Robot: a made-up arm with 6 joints.
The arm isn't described. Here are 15 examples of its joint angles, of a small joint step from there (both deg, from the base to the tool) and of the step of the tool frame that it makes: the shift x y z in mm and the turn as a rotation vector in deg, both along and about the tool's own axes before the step.
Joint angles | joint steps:
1: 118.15 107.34 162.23 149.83 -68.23 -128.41 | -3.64 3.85 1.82 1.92 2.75 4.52
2: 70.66 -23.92 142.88 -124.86 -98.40 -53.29 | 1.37 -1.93 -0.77 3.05 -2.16 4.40
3: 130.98 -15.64 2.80 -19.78 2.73 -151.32 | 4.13 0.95 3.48 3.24 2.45 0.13
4: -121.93 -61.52 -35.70 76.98 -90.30 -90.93 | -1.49 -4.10 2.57 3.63 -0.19 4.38
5: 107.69 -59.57 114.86 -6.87 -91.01 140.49 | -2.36 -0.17 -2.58 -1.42 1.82 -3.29
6: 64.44 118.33 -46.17 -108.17 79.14 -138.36 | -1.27 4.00 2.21 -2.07 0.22 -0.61
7: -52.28 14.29 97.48 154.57 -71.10 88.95 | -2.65 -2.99 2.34 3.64 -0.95 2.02
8: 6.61 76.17 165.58 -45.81 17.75 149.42 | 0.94 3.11 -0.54 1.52 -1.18 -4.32
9: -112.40 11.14 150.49 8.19 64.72 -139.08 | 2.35 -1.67 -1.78 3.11 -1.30 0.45
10: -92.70 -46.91 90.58 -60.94 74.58 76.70 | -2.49 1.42 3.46 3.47 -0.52 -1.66
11: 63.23 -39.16 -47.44 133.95 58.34 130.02 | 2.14 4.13 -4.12 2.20 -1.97 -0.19
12: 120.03 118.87 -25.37 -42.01 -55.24 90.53 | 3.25 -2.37 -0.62 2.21 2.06 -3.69
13: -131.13 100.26 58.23 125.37 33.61 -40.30 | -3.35 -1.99 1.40 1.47 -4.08 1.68
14: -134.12 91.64 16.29 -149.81 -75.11 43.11 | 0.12 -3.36 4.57 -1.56 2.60 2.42
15: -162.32 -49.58 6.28 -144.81 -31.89 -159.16 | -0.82 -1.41 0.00 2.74 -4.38 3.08
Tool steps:
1: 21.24 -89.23 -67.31 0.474 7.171 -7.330
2: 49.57 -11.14 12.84 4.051 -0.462 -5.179
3: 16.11 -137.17 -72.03 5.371 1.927 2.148
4: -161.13 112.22 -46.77 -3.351 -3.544 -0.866
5: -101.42 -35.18 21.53 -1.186 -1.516 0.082
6: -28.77 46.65 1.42 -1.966 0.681 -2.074
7: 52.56 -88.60 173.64 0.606 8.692 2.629
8: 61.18 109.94 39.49 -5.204 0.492 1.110
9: -17.71 38.68 15.30 1.871 -0.414 -2.643
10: -30.20 100.13 -11.65 -5.928 -2.276 -1.095
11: -200.18 -131.62 41.48 3.707 -6.222 1.725
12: 17.45 8.22 -62.77 4.787 -2.652 3.808
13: 55.99 -85.34 -161.44 8.137 -0.939 2.039
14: 33.02 4.56 256.20 0.086 6.748 -3.465
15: -52.71 2.15 -27.68 0.873 -0.611 -8.404
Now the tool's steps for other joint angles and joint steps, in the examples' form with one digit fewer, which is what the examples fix.
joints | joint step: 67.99 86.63 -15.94 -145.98 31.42 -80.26 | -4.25 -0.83 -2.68 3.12 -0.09 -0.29
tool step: 1.5 33.5 65.0 -1.66 -0.92 -1.29
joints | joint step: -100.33 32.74 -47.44 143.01 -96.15 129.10 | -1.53 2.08 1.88 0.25 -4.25 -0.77
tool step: -26.3 -3.0 5.4 -3.91 -0.15 -2.06
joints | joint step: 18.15 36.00 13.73 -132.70 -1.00 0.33 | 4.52 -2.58 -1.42 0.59 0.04 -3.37
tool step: 72.4 -153.8 -79.7 3.06 -0.04 3.28
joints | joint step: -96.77 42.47 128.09 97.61 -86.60 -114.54 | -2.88 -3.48 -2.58 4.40 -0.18 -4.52
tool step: -34.7 58.9 48.4 -8.01 -3.72 -0.49
